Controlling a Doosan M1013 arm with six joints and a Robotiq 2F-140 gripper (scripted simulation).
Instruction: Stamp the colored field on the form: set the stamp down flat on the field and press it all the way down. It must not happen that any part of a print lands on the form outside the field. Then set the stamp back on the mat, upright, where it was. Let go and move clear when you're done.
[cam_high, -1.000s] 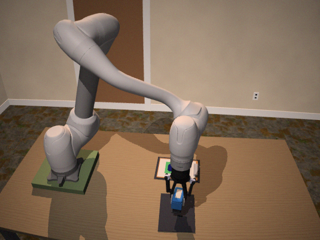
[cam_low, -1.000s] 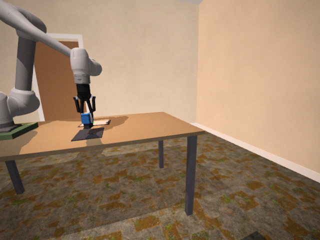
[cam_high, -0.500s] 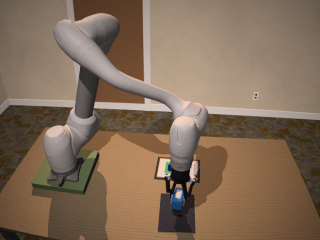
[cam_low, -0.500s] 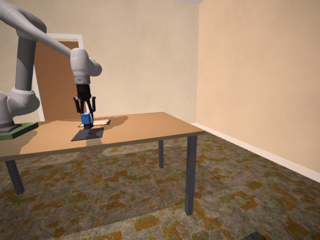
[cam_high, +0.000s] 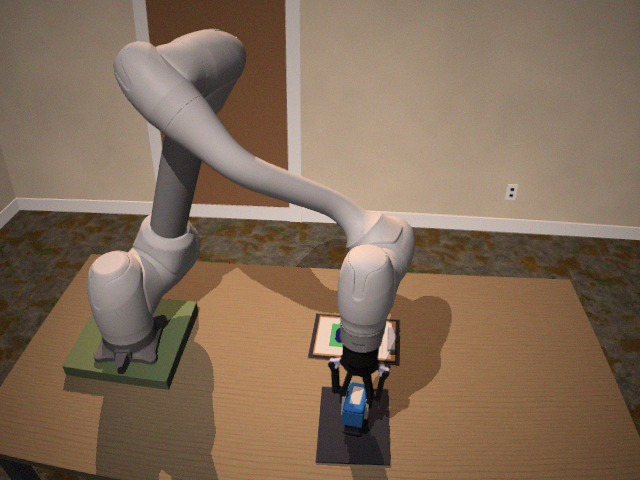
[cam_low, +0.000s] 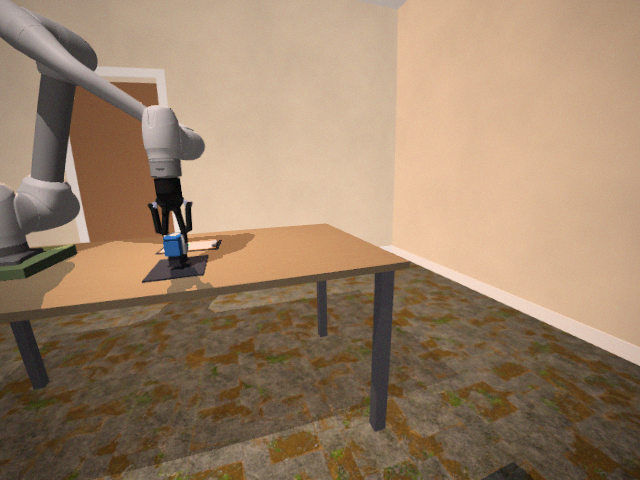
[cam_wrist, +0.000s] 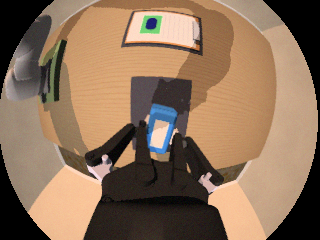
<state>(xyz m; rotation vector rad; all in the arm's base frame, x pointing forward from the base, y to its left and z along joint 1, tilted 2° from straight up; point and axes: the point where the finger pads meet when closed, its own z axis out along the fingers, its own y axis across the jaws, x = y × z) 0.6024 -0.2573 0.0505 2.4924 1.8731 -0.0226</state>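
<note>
My hand is 80 mm above the mat. From my hand the other things lie so: blue stamp: 20 mm below.
</note>
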